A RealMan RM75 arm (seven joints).
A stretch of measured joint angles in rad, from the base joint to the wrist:
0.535 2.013 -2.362 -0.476 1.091 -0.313 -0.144
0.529 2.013 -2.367 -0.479 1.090 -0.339 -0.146
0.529 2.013 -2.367 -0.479 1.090 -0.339 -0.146
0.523 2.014 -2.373 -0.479 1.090 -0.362 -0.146
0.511 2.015 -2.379 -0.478 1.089 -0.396 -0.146
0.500 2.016 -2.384 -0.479 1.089 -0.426 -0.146
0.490 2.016 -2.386 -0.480 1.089 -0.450 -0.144
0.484 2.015 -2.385 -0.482 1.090 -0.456 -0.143
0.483 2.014 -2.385 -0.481 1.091 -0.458 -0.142
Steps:
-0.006 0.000 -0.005 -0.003 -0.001 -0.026 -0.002
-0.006 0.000 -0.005 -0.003 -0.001 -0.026 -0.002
-0.012 0.001 -0.011 -0.003 -0.001 -0.049 -0.002
-0.024 0.002 -0.017 -0.002 -0.002 -0.083 -0.002
-0.035 0.003 -0.022 -0.003 -0.002 -0.113 -0.002
-0.045 0.003 -0.024 -0.004 -0.002 -0.137 0.000
-0.051 0.002 -0.023 -0.006 -0.001 -0.143 0.001
-0.052 0.001 -0.023 -0.005 0.000 -0.145 0.002

